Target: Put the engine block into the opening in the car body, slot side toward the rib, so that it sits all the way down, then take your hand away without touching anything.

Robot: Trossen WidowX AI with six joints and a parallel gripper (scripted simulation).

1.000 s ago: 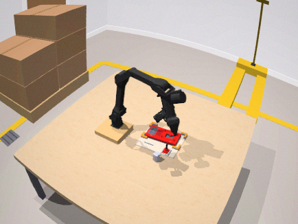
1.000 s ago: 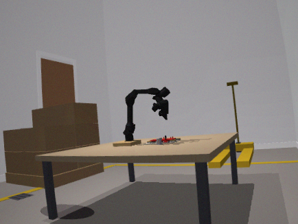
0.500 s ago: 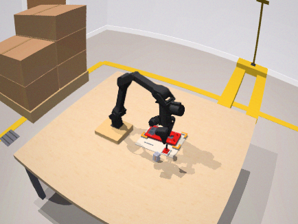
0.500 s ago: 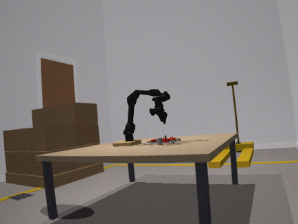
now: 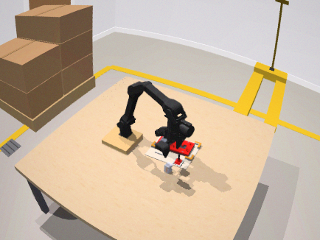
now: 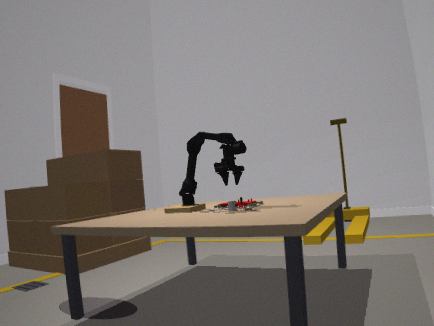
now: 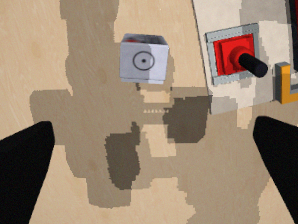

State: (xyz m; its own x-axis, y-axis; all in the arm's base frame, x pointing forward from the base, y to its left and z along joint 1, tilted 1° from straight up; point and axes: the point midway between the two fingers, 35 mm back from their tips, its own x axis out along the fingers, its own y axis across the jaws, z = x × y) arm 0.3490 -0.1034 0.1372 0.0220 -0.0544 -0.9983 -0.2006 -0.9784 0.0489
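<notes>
The grey engine block is 11 cm below my gripper tip.
</notes>
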